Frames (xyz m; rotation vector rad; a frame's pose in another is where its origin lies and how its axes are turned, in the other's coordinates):
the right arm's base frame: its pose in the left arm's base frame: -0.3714 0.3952 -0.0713 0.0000 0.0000 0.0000
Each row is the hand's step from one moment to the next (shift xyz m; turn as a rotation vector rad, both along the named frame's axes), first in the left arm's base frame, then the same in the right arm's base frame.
Working: the left arm's base frame: its pose in the right arm's base frame: 0.3714 -0.3952 0.0713 0.0000 0.0000 0.0000

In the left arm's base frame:
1: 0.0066 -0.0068 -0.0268 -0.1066 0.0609 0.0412
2: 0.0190 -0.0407 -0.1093 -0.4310 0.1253 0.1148
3: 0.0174 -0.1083 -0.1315 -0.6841 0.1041 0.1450
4: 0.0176 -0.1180 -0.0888 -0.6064 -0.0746 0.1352
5: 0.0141 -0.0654 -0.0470 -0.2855 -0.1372 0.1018
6: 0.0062 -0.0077 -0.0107 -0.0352 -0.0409 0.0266
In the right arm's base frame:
1: 0.0066 -0.0068 -0.0268 -0.1066 0.0609 0.0412
2: 0.0190 -0.0407 -0.1093 -0.4310 0.1253 0.1148
3: 0.0174 -0.1083 -0.1315 -0.6841 0.1041 0.1450
4: 0.0176 -0.1180 -0.0888 -0.6064 -0.0746 0.1352
5: 0.0141 -0.0654 -0.0470 -0.2855 -0.1372 0.1018
6: 0.0062 -0.0077 -0.0107 -0.0352 -0.0409 0.0266

